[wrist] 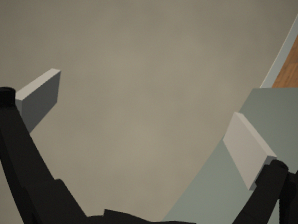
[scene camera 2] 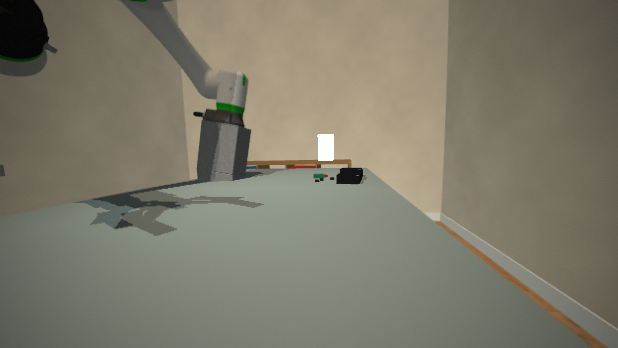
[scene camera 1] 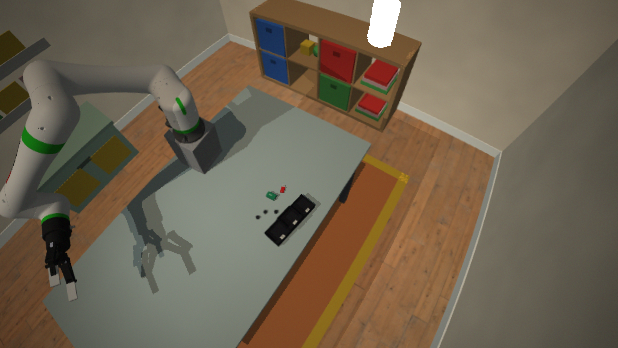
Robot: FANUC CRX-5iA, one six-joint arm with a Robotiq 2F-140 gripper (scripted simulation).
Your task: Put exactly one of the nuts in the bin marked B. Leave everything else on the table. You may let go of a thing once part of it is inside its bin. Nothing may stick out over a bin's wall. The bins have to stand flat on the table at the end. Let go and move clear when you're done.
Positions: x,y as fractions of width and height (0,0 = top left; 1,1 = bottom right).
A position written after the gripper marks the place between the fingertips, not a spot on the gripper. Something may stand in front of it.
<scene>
In view: the gripper (scene camera 1: 0.11,0.84).
The gripper also shows in the wrist view (wrist: 0.49,0.48).
</scene>
